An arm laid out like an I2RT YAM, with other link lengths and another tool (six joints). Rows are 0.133 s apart.
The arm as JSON. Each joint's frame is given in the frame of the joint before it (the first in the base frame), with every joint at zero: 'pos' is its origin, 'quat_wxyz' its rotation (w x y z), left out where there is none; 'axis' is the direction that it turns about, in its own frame. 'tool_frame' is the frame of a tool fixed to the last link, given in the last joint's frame.
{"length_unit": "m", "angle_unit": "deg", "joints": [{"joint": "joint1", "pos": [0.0, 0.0, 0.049], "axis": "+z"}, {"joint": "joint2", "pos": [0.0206, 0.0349, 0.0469], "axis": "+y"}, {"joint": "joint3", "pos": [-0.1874, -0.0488, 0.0], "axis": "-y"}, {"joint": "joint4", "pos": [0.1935, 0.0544, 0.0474], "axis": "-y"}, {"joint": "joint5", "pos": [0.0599, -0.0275, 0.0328], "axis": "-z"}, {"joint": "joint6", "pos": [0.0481, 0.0, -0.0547], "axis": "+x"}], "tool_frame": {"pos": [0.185, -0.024, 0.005], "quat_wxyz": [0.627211, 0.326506, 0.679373, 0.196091]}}
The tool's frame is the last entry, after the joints.
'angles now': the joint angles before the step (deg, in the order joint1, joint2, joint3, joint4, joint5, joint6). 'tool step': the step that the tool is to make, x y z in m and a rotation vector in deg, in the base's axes. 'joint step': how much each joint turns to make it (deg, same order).
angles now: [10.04 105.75 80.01 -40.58 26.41 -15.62]
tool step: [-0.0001 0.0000 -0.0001 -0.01 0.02 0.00]
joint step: [0.01 0.00 -0.02 0.00 0.01 0.01]
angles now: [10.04 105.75 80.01 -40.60 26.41 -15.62]
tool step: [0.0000 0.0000 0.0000 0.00 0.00 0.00]
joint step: [0.00 0.00 0.00 0.00 0.00 0.00]
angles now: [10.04 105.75 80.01 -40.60 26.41 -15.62]
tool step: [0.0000 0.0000 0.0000 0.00 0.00 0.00]
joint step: [0.00 0.00 0.00 0.00 0.00 0.00]
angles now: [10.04 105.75 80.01 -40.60 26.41 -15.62]
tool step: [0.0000 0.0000 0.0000 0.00 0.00 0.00]
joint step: [0.00 0.00 0.00 0.00 0.00 0.00]
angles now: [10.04 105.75 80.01 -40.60 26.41 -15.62]
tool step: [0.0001 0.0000 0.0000 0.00 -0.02 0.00]
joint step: [0.00 0.01 0.00 0.03 0.00 0.00]
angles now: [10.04 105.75 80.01 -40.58 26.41 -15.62]
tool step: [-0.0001 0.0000 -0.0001 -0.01 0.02 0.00]
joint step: [0.01 0.00 -0.02 0.00 0.01 0.01]
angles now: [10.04 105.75 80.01 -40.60 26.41 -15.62]
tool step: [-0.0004 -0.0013 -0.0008 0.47 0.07 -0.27]
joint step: [-0.48 -0.07 -0.03 -0.03 -0.52 0.00]
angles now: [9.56 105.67 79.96 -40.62 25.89 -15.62]
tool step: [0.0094 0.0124 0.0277 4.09 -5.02 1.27]
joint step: [-0.32 -5.66 0.00 -0.04 -3.59 0.01]
